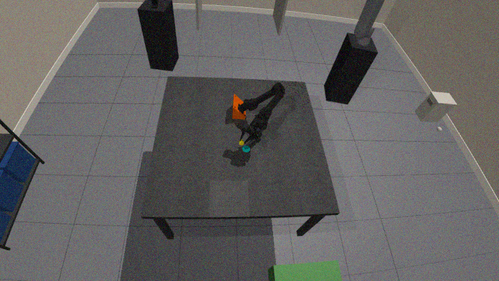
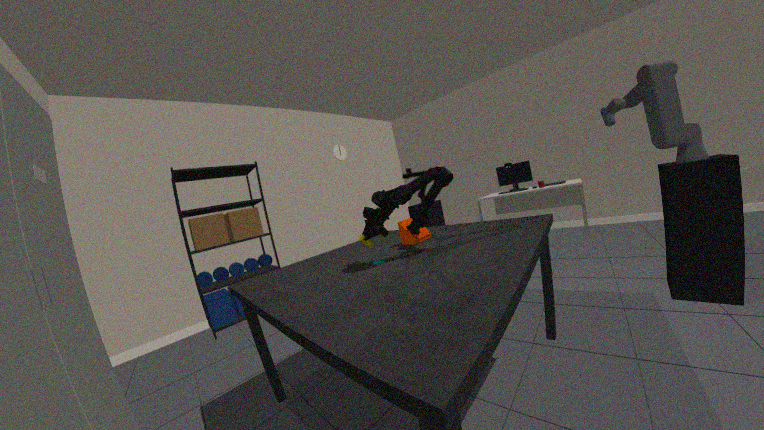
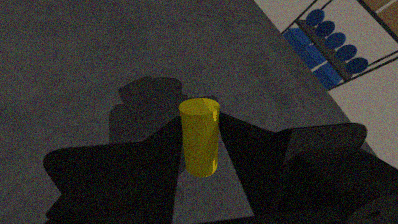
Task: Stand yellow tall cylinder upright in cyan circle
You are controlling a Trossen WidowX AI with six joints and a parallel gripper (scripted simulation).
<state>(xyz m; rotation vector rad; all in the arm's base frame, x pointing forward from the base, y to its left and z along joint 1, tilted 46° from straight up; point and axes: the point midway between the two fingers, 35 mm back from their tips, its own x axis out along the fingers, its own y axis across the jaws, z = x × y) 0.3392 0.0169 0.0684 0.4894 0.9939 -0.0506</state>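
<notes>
Right now my gripper tip is 12 cm above the cyan circle, 4 cm to the right of it and 3 cm past it. The rest, counted from my gripper tip: yellow tall cylinder 2 cm below, 1 cm behind.
</notes>
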